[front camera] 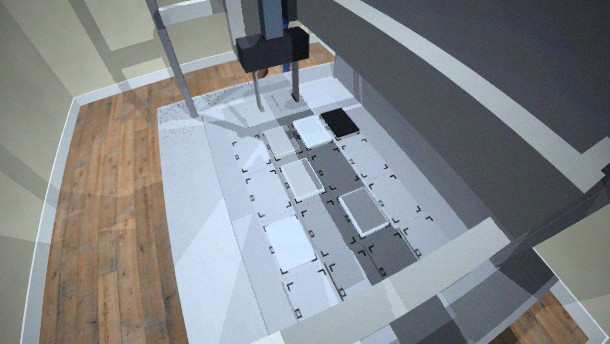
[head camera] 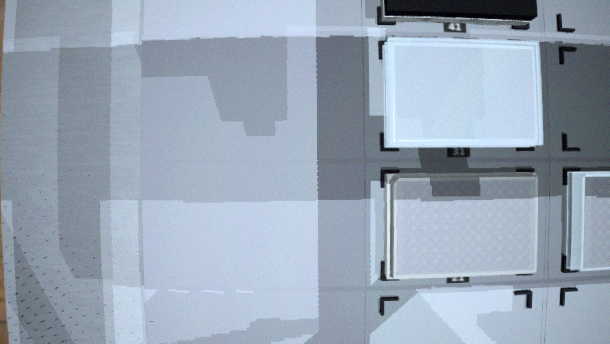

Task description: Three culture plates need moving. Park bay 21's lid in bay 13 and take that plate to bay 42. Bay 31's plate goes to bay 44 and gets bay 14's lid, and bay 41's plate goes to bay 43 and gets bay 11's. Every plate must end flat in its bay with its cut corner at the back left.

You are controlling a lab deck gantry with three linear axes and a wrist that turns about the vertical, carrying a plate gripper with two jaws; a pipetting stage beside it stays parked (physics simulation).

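Frame: origin at the robot's base, x ahead, y left, z up, level; millimetres.
Where they show: gripper, between the fingertips: (front camera: 278, 103); robot's base, origin of its link: (front camera: 233, 143).
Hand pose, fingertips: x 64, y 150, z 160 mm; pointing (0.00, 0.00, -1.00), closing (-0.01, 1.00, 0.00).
Observation:
Each offset is from my fingertips to the centre of the thing.
My gripper (front camera: 278, 105) is open and empty, raised above the deck around the far end of the plates in the front view; it does not show in the head view. A beige plate @[0 mm ahead, 0 mm left, 153 mm down] (front camera: 281, 142) (head camera: 465, 225) with a faint round pattern lies in bay 21, its cut corner at the upper left in the head view. A bright white plate @[0 mm ahead, 107 mm left, 147 mm down] (front camera: 312, 131) (head camera: 462, 92) lies in bay 31, and a black plate @[0 mm ahead, 214 mm left, 147 mm down] (front camera: 340, 123) (head camera: 460, 8) in bay 41. A pale flat lid @[328 mm ahead, 107 mm right, 156 mm down] (front camera: 290, 243) lies in the row nearest the left side in the front view. Whether the bay 21 plate carries a lid is unclear.
A pale-rimmed plate @[164 mm ahead, 0 mm left, 153 mm down] (front camera: 302, 180) (head camera: 597, 220) lies beside the beige plate. Another rimmed plate @[328 mm ahead, 107 mm left, 153 mm down] (front camera: 364, 211) lies farther toward the front camera. An upright post (front camera: 175, 67) stands at the back left, and a large dark beam (front camera: 430, 100) runs along the right.

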